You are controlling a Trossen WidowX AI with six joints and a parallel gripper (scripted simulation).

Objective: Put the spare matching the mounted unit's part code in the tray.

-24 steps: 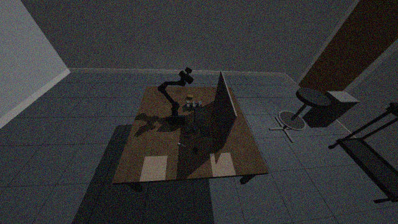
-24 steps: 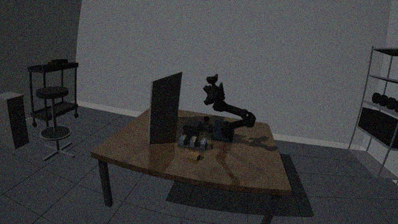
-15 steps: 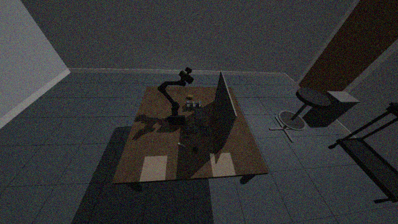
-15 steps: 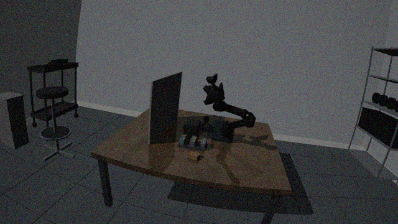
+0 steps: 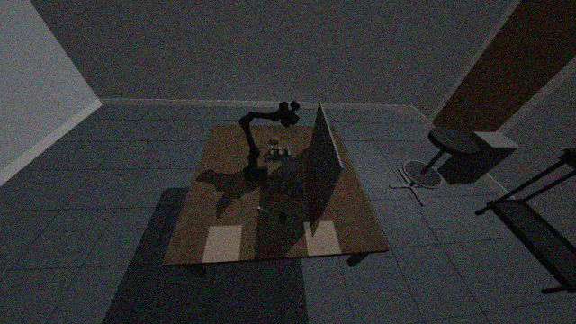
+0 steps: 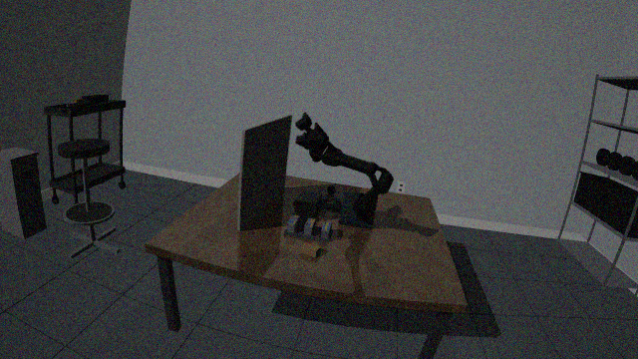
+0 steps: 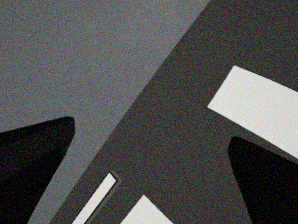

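My gripper tip is 6 cm past the grey spare block, 16 cm to the right of it and 46 cm above it. Also, from my gripper tip: tan box 9 cm behind, 32 cm to the left, 49 cm below; then white panel 20 cm ahead, 12 cm to the right, 28 cm below.
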